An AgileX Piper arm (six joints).
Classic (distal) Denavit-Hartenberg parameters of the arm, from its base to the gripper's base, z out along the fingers. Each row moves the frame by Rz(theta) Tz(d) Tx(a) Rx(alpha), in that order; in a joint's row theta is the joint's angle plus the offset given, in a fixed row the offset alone. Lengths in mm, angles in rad.
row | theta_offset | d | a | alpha
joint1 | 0 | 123 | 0 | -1.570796
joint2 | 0.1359 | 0 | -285.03 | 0
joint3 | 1.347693 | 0 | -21.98 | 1.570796
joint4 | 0 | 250.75 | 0 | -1.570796
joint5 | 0 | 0 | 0 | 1.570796
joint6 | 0 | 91 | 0 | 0
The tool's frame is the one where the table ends.
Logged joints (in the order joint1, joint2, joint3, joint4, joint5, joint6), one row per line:
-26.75, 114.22, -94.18, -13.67, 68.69, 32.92
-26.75, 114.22, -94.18, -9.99, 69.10, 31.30
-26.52, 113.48, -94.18, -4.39, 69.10, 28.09
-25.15, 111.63, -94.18, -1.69, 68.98, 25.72
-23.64, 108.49, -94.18, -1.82, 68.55, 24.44
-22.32, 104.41, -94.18, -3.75, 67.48, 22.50
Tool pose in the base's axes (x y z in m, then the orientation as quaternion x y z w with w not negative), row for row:
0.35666, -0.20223, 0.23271, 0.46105, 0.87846, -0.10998, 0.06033
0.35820, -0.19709, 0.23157, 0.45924, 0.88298, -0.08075, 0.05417
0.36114, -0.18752, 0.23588, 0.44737, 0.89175, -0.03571, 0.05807
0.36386, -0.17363, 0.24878, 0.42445, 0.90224, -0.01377, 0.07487
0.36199, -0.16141, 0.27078, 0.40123, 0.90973, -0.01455, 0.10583
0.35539, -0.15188, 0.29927, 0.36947, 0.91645, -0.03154, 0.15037
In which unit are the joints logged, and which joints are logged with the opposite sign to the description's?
The joints are logged in degrees. Opposite sign: none.
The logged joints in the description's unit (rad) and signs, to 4 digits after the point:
-0.4669, 1.9935, -1.6438, -0.2386, 1.1989, 0.5746
-0.4669, 1.9935, -1.6438, -0.1744, 1.2060, 0.5463
-0.4629, 1.9806, -1.6438, -0.0766, 1.2060, 0.4903
-0.4390, 1.9483, -1.6438, -0.0295, 1.2039, 0.4489
-0.4126, 1.8935, -1.6438, -0.0318, 1.1964, 0.4266
-0.3896, 1.8223, -1.6438, -0.0654, 1.1777, 0.3927

